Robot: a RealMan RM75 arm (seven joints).
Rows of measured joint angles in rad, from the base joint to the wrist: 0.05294, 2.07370, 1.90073, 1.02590, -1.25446, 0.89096, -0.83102; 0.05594, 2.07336, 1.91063, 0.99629, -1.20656, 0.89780, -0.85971; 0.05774, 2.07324, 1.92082, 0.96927, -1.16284, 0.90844, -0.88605; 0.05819, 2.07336, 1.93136, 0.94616, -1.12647, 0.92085, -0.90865; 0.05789, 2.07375, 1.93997, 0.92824, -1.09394, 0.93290, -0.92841; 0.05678, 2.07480, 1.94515, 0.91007, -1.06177, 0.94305, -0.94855; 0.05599, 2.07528, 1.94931, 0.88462, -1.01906, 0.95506, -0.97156; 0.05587, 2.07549, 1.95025, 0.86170, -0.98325, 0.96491, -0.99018; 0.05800, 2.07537, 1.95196, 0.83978, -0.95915, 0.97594, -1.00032; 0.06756, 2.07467, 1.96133, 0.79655, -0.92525, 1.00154, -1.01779; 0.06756, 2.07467, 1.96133, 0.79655, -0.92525, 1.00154, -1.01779; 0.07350, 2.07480, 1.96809, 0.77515, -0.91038, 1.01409, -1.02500
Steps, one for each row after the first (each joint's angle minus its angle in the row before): 0.00300, -0.00034, 0.00990, -0.02961, 0.04790, 0.00684, -0.02869; 0.00180, -0.00012, 0.01019, -0.02702, 0.04372, 0.01064, -0.02634; 0.00045, 0.00012, 0.01054, -0.02311, 0.03637, 0.01241, -0.02260; -0.00030, 0.00039, 0.00861, -0.01792, 0.03253, 0.01205, -0.01976; -0.00111, 0.00105, 0.00518, -0.01817, 0.03217, 0.01015, -0.02014; -0.00079, 0.00048, 0.00416, -0.02545, 0.04271, 0.01201, -0.02301; -0.00012, 0.00021, 0.00094, -0.02292, 0.03581, 0.00985, -0.01862; 0.00213, -0.00012, 0.00171, -0.02192, 0.02410, 0.01103, -0.01014; 0.00956, -0.00070, 0.00937, -0.04323, 0.03390, 0.02560, -0.01747; 0.00000, 0.00000, 0.00000, 0.00000, 0.00000, 0.00000, 0.00000; 0.00594, 0.00013, 0.00676, -0.02140, 0.01487, 0.01255, -0.00721
